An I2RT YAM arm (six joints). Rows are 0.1 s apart.
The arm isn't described. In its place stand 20 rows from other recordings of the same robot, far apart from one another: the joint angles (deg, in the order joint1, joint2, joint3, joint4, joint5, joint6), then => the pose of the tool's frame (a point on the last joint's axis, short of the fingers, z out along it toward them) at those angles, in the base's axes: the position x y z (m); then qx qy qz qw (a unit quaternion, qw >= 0).
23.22, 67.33, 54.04, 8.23, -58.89, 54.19 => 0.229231, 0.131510, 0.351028, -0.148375, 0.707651, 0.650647, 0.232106
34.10, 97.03, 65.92, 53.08, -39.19, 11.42 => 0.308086, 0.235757, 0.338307, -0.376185, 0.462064, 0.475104, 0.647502
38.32, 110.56, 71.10, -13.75, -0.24, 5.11 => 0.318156, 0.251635, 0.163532, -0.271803, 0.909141, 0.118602, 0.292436
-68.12, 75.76, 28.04, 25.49, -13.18, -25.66 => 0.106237, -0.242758, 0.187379, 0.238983, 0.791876, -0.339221, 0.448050
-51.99, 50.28, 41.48, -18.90, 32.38, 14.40 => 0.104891, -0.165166, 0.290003, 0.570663, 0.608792, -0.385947, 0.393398
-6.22, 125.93, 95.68, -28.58, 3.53, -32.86 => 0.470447, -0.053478, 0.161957, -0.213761, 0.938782, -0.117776, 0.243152
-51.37, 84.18, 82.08, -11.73, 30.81, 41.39 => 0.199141, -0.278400, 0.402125, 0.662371, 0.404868, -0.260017, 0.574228
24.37, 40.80, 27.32, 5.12, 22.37, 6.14 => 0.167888, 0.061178, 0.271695, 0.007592, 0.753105, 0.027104, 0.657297
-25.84, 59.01, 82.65, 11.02, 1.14, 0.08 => 0.156828, -0.076735, 0.555349, 0.112727, 0.450551, -0.201911, 0.862281
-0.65, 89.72, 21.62, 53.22, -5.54, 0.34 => 0.271547, 0.000357, 0.144456, -0.022618, 0.792014, 0.036662, 0.608981
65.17, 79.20, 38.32, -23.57, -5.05, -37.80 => 0.098883, 0.221173, 0.159087, -0.768402, 0.599093, 0.094008, 0.204472
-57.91, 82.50, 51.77, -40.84, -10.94, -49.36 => 0.144510, -0.217740, 0.198260, 0.058024, 0.981003, -0.072575, 0.170289
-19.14, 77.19, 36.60, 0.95, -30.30, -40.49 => 0.258326, -0.070643, 0.190269, -0.271079, 0.837808, 0.001018, 0.473912
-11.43, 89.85, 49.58, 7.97, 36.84, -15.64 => 0.320852, -0.086647, 0.210150, 0.121840, 0.836050, -0.376219, 0.380309
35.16, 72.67, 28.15, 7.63, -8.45, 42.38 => 0.197666, 0.145631, 0.170956, 0.023298, 0.892378, 0.330565, 0.306341
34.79, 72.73, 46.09, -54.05, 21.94, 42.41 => 0.175808, 0.105948, 0.203765, 0.080428, 0.975300, -0.098523, 0.180595
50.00, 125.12, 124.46, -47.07, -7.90, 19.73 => 0.311888, 0.379306, 0.305762, -0.266929, 0.891756, 0.258345, 0.258413
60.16, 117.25, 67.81, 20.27, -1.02, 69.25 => 0.219115, 0.383252, 0.147668, 0.063842, 0.859992, 0.460981, 0.209365
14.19, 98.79, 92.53, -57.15, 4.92, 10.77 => 0.349204, 0.085148, 0.309438, -0.019148, 0.972164, 0.008865, 0.233351
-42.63, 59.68, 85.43, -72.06, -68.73, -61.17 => 0.126477, -0.071333, 0.439025, -0.330714, 0.722345, 0.081577, 0.601823
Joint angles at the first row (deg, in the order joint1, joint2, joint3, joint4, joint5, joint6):
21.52, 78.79, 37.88, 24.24, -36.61, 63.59
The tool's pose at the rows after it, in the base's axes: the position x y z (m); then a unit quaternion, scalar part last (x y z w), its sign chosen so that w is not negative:
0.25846, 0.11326, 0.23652, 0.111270, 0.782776, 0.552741, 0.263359
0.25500, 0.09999, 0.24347, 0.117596, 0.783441, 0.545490, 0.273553
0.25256, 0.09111, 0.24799, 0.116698, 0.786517, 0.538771, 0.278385
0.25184, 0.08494, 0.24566, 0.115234, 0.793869, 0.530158, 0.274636
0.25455, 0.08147, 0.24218, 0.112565, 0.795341, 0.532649, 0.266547
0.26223, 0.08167, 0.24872, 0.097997, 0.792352, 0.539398, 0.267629
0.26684, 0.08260, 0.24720, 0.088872, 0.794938, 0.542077, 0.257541
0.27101, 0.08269, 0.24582, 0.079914, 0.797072, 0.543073, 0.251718
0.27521, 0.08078, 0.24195, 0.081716, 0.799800, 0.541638, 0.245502
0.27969, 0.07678, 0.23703, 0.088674, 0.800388, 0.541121, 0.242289
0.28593, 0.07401, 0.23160, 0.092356, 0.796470, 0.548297, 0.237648
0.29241, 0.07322, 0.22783, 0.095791, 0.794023, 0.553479, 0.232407
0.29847, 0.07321, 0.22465, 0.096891, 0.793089, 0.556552, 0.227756
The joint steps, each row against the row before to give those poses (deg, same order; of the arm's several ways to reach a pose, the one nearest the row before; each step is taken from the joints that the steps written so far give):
-2.07, -3.70, 0.00, -4.95, 0.99, -1.65
-2.46, -2.80, -0.01, -3.36, -0.76, -1.25
-1.77, -1.74, 0.33, -3.02, -1.00, -1.67
-1.36, -0.37, 0.00, -2.44, -1.09, -1.92
-1.06, 0.90, 0.02, -0.01, -1.86, -0.56
-0.49, 1.50, 2.24, -0.09, -1.81, -0.87
-0.17, 1.51, 0.99, -0.51, -1.60, -0.89
-0.27, 1.28, 0.86, -0.44, -1.29, -1.13
-0.61, 1.32, 0.44, -0.29, -0.73, -0.52
-1.01, 1.33, 0.04, 0.59, -0.62, 0.02
-0.86, 1.96, 0.01, 2.31, -1.36, 0.87
-0.41, 1.94, 0.54, 1.56, -0.86, 0.82
-0.23, 1.79, 0.75, 0.95, -0.65, 0.34

